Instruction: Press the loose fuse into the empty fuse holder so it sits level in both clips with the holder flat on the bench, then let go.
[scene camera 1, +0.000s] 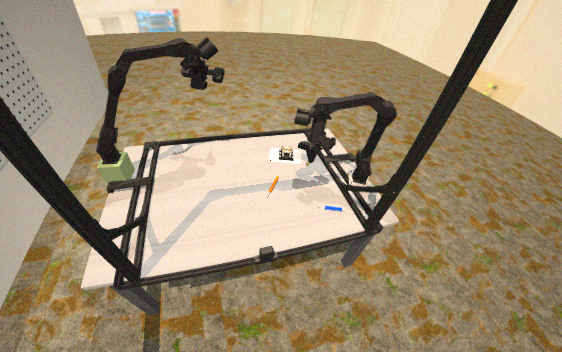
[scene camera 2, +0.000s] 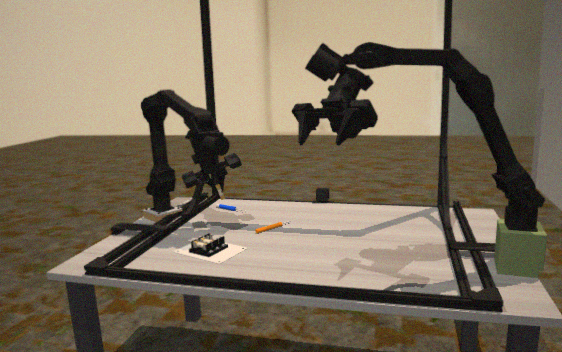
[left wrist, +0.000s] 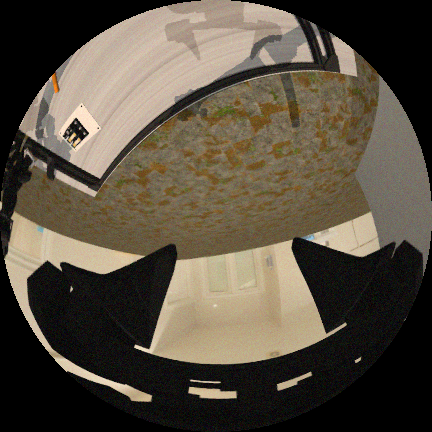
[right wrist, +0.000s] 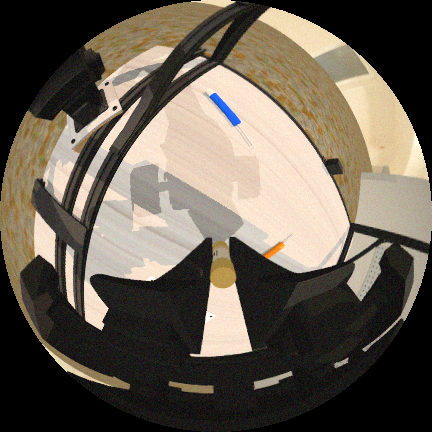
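Pixels of known places: left gripper, fingertip midpoint: (scene camera 1: 208, 79) (scene camera 2: 318, 144) (left wrist: 236, 247); right gripper, fingertip midpoint: (scene camera 1: 310, 162) (scene camera 2: 220, 192) (right wrist: 220, 242); left arm's base at its link origin: (scene camera 1: 112, 159) (scene camera 2: 521, 226); right arm's base at its link origin: (scene camera 1: 359, 178) (scene camera 2: 162, 208) (right wrist: 88, 108).
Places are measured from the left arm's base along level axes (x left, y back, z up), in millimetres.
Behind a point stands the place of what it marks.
Note:
A black fuse holder (scene camera 1: 286, 153) @[x 101, y -811, z -95 mm] (scene camera 2: 208, 245) @[x 137, y -788, z -77 mm] (left wrist: 75, 132) @[x 107, y -783, z -75 mm] lies flat on a white plate (scene camera 1: 274, 157) @[x 86, y -744, z -107 mm] (scene camera 2: 235, 254) @[x 108, y -722, z -108 mm] (left wrist: 87, 114) @[x 104, y -728, z -107 mm]. Pale fuses show in part of it; its clips are too small to make out. My right gripper (scene camera 1: 308, 159) @[x -99, y -869, z 8 mm] (scene camera 2: 219, 188) @[x -99, y -869, z 8 mm] (right wrist: 220, 242) @[x -99, y -869, z 8 mm] is shut on the loose fuse (scene camera 2: 220, 192) @[x -84, y -860, z 12 mm] (right wrist: 222, 275) @[x -86, y -872, z 36 mm], a pale cylinder with brass caps. It is held roughly upright, slightly tilted, above the table beside the holder. Its upper part is hidden by the fingers in scene camera 2. My left gripper (scene camera 1: 210, 81) @[x 277, y -431, z 235 mm] (scene camera 2: 320, 144) @[x 277, y -431, z 235 mm] (left wrist: 236, 247) @[x 277, y -431, z 235 mm] is open and empty, high above the table.
An orange tool (scene camera 1: 273, 184) @[x -119, y -705, z -97 mm] (scene camera 2: 269, 228) @[x -105, y -705, z -103 mm] (left wrist: 55, 83) (right wrist: 274, 250) @[x -133, y -699, z -96 mm] and a blue tool (scene camera 1: 333, 208) @[x -284, y -940, z -97 mm] (scene camera 2: 227, 207) @[x -273, y -938, z -99 mm] (right wrist: 225, 109) @[x -275, y -939, z -97 mm] lie on the table. Black frame rails (scene camera 1: 225, 136) @[x 269, y -490, z -88 mm] (scene camera 2: 280, 287) @[x 289, y -521, z -92 mm] run along the table's edges. A green block (scene camera 1: 116, 169) @[x -50, y -31, z -17 mm] (scene camera 2: 520, 250) @[x 50, y -4, z -43 mm] stands under the left arm's base.

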